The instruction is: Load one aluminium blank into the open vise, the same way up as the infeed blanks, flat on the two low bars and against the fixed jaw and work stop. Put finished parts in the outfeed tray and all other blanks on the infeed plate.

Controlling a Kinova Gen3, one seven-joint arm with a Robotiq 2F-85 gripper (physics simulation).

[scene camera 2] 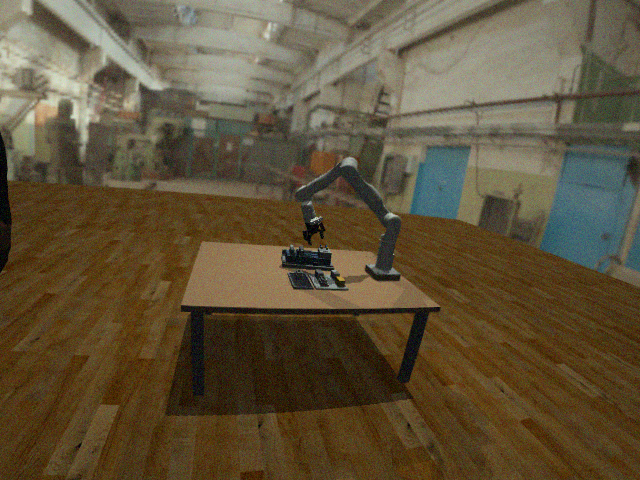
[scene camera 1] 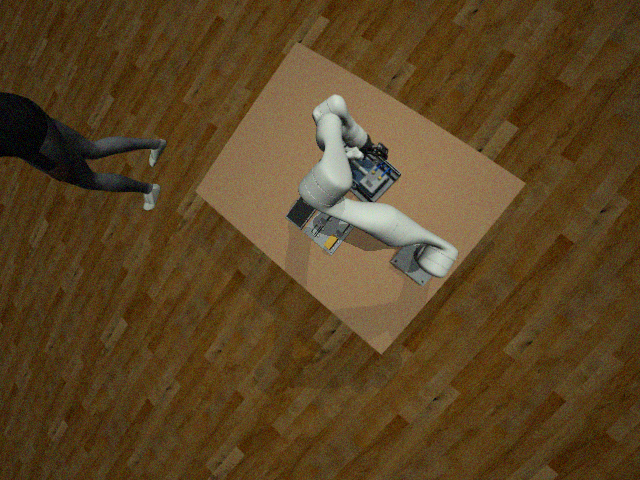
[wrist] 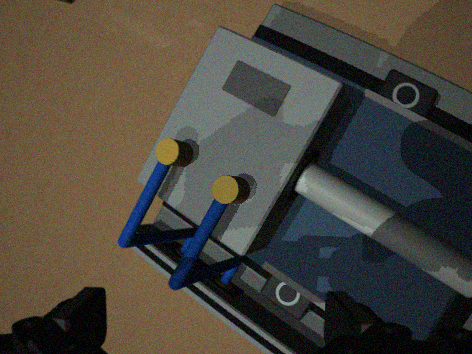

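Pixels of known places: gripper, fingertip midpoint: (scene camera 2: 316,241) (scene camera 1: 375,158) (wrist: 215,315); arm's base, origin of the base link: (scene camera 2: 382,267).
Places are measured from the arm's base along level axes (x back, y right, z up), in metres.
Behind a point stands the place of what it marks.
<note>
The vise (scene camera 1: 371,180) @(x -0.328, y 0.156, z 0.055 m) (scene camera 2: 308,258) @(x -0.433, y 0.137, z 0.013 m) stands on the table. In the wrist view, its grey end block (wrist: 280,137) @(x -0.348, y 0.159, z 0.055 m), two yellow-capped blue tubes and a pale round bar (wrist: 350,200) @(x -0.383, y 0.178, z 0.045 m) over a blue bed show. The jaw gap cannot be made out. My gripper (scene camera 1: 381,150) @(x -0.351, y 0.233, z 0.086 m) (scene camera 2: 314,238) @(x -0.351, y 0.233, z 0.086 m) (wrist: 215,315) @(x -0.351, y 0.233, z 0.086 m) is open and empty, above the vise's end; its fingertips stand wide apart at the wrist view's lower edge. The infeed plate (scene camera 1: 330,251) @(x -0.350, y -0.185, z -0.033 m) (scene camera 2: 338,288) @(x -0.390, y -0.186, z -0.033 m) carries dark parts, too small to tell apart, and a yellow block (scene camera 1: 330,241) @(x -0.364, y -0.143, z 0.003 m) (scene camera 2: 339,279) @(x -0.376, y -0.157, z 0.003 m). The dark outfeed tray (scene camera 1: 300,213) @(x -0.558, y -0.104, z -0.034 m) (scene camera 2: 299,281) @(x -0.561, y -0.079, z -0.035 m) lies beside it.
My arm (scene camera 1: 369,217) @(x -0.213, y 0.001, z 0.488 m) (scene camera 2: 364,188) @(x -0.242, y -0.032, z 0.462 m) reaches across from its base plate (scene camera 1: 405,262) @(x -0.052, y -0.065, z -0.001 m) (scene camera 2: 382,273) @(x -0.056, y -0.081, z -0.004 m) near the edge of the table (scene camera 1: 279,103) @(x -0.923, y 0.312, z -0.041 m) (scene camera 2: 242,289) @(x -0.863, y -0.139, z -0.041 m) and covers part of the infeed plate in scene camera 1. A person (scene camera 1: 25,129) stands on the floor beyond the table.
</note>
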